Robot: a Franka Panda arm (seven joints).
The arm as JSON. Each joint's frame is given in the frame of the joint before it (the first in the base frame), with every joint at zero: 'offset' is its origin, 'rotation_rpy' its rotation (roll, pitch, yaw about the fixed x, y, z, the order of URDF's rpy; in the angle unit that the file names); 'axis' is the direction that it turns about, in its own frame. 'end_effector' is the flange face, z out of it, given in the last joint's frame.
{
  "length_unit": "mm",
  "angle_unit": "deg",
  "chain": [
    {
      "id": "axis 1",
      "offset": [
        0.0,
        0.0,
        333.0
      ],
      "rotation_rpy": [
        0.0,
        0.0,
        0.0
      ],
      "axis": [
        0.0,
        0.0,
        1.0
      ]
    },
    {
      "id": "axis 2",
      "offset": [
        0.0,
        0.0,
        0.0
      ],
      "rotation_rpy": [
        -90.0,
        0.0,
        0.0
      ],
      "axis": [
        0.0,
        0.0,
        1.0
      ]
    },
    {
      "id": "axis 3",
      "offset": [
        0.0,
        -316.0,
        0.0
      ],
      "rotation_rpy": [
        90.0,
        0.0,
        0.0
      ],
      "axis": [
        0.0,
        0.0,
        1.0
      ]
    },
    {
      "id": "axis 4",
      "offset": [
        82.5,
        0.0,
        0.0
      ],
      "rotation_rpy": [
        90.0,
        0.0,
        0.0
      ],
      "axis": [
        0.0,
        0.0,
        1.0
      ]
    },
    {
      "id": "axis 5",
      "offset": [
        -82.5,
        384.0,
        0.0
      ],
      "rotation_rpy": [
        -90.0,
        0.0,
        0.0
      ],
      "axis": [
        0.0,
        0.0,
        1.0
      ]
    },
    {
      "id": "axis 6",
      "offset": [
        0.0,
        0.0,
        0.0
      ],
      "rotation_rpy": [
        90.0,
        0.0,
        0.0
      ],
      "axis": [
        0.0,
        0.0,
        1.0
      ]
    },
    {
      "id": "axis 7",
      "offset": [
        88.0,
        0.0,
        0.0
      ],
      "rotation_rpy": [
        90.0,
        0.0,
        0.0
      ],
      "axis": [
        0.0,
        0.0,
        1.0
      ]
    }
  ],
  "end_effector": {
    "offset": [
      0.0,
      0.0,
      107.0
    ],
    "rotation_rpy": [
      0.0,
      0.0,
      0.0
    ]
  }
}
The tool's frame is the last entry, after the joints.
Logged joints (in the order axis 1, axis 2, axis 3, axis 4, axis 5, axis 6, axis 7), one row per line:
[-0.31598, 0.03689, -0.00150, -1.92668, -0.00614, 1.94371, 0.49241]
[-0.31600, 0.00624, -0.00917, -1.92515, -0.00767, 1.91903, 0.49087]
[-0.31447, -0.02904, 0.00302, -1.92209, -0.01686, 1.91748, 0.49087]
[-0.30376, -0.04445, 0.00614, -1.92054, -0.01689, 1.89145, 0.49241]
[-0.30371, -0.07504, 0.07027, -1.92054, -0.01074, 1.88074, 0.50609]
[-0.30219, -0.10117, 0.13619, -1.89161, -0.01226, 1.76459, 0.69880]
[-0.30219, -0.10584, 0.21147, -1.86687, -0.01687, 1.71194, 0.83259]
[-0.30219, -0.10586, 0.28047, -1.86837, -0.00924, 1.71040, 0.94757]
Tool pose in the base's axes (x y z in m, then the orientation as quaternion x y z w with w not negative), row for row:
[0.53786, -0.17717, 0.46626, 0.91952, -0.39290, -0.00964, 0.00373]
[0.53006, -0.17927, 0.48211, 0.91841, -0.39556, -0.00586, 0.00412]
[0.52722, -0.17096, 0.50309, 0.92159, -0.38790, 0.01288, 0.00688]
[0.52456, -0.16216, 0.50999, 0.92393, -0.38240, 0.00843, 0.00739]
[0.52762, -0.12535, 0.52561, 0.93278, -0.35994, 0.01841, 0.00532]
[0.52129, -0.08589, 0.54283, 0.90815, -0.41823, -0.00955, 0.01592]
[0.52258, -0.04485, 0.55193, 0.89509, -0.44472, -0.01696, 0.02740]
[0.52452, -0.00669, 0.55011, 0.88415, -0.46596, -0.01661, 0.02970]
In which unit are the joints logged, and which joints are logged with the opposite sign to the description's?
The joints are logged in radians. Opposite sign: none.
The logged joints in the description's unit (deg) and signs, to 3 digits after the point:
[-18.104, 2.114, -0.086, -110.391, -0.352, 111.366, 28.213]
[-18.105, 0.358, -0.525, -110.303, -0.439, 109.952, 28.125]
[-18.018, -1.664, 0.173, -110.128, -0.966, 109.864, 28.125]
[-17.404, -2.547, 0.352, -110.039, -0.968, 108.372, 28.213]
[-17.401, -4.299, 4.026, -110.039, -0.615, 107.758, 28.997]
[-17.314, -5.797, 7.803, -108.381, -0.702, 101.104, 40.038]
[-17.314, -6.064, 12.116, -106.964, -0.967, 98.087, 47.704]
[-17.314, -6.065, 16.070, -107.050, -0.529, 97.999, 54.292]

